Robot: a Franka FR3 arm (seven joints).
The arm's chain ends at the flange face. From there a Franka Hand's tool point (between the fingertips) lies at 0.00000 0.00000 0.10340 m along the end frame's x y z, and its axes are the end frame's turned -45 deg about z.
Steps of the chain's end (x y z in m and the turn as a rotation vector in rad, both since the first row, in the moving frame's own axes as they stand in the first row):
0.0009 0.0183 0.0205 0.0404 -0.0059 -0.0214
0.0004 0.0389 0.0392 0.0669 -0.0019 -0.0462
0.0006 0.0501 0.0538 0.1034 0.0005 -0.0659
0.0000 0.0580 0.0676 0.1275 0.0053 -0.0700
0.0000 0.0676 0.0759 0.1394 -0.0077 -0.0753
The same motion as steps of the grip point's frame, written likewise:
-0.0098 0.0102 0.0204 0.0327 0.0244 -0.0214
-0.0226 0.0227 0.0390 0.0486 0.0460 -0.0462
-0.0277 0.0281 0.0532 0.0728 0.0735 -0.0659
-0.0316 0.0318 0.0668 0.0864 0.0939 -0.0700
-0.0386 0.0367 0.0749 0.1040 0.0931 -0.0753

